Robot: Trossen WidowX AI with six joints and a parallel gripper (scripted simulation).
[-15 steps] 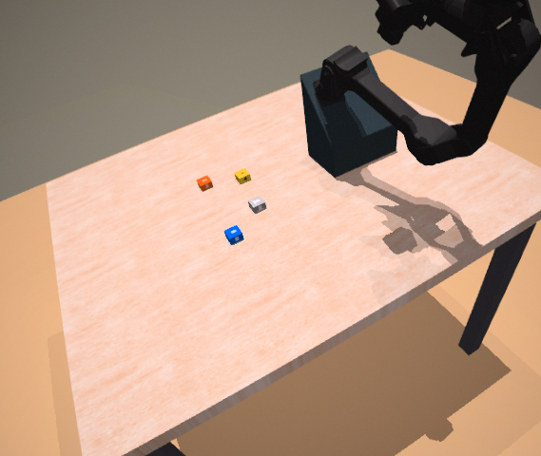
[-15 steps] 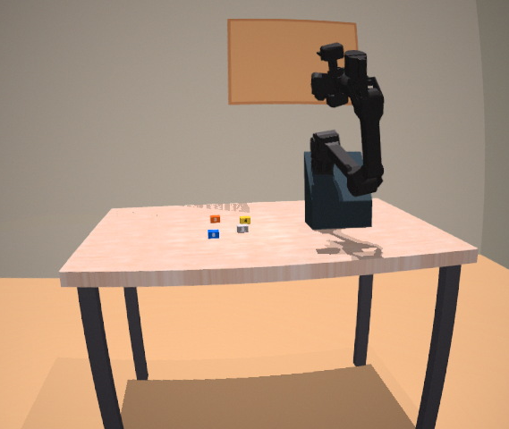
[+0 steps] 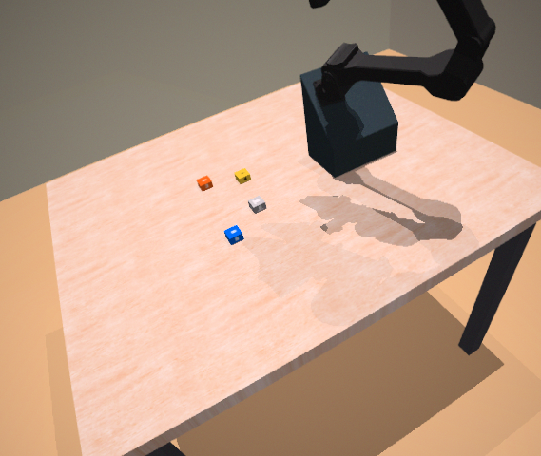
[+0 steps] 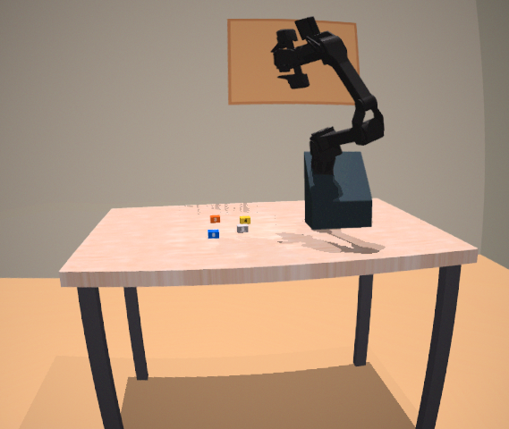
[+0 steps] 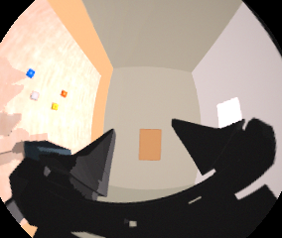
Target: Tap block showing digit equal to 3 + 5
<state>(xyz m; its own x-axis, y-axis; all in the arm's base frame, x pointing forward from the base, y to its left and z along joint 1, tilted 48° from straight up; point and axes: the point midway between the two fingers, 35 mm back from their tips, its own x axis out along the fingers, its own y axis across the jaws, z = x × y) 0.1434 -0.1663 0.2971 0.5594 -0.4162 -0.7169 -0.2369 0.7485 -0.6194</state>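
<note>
My gripper tip is 50 cm above the blue block, 19 cm short of it and 7 cm to the right of it. The rest, counted from my gripper tip: grey block 50 cm below, 11 cm ahead; then orange block 50 cm below, 19 cm ahead, 16 cm to the right; then yellow block 50 cm below, 12 cm to the right, 10 cm ahead.
</note>
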